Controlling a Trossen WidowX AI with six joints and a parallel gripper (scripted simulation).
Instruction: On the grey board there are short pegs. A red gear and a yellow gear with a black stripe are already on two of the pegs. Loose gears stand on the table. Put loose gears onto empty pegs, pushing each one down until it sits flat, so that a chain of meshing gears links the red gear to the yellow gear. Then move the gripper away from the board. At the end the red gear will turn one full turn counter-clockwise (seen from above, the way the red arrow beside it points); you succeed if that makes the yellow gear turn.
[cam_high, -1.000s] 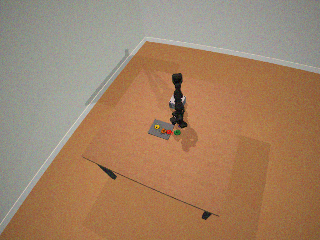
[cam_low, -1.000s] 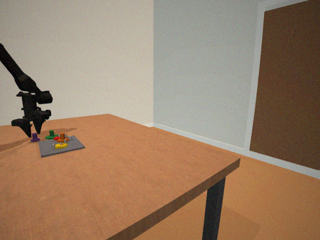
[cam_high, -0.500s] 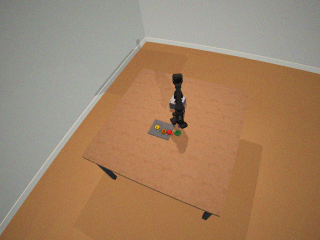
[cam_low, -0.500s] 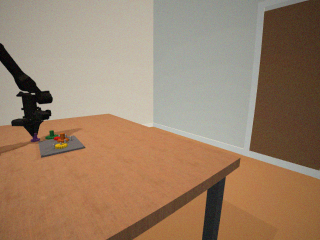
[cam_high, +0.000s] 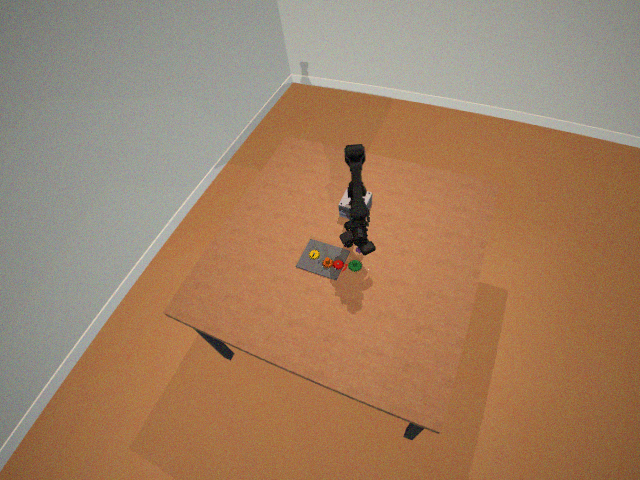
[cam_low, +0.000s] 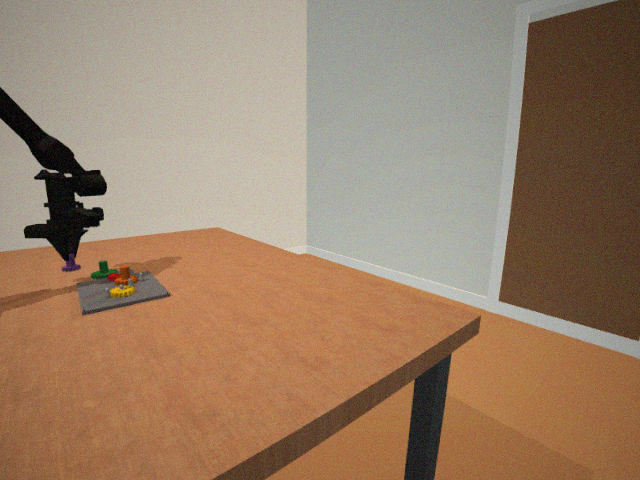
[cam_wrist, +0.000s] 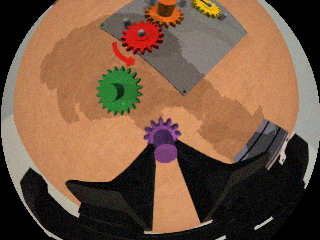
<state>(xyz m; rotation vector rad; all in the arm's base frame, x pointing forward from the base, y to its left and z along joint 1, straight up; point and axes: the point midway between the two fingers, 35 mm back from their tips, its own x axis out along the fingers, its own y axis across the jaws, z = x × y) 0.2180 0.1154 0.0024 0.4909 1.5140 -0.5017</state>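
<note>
Right now my gripper tip is 120 mm short of the orange gear, 110 mm to the left of it and 30 mm above it. Also, from my gripper tip: red arrow: 100 mm ahead, 50 mm below, 30 mm to the right; then green gear: 70 mm ahead, 40 mm below, 10 mm to the left; then purple gear: 10 mm below.
</note>
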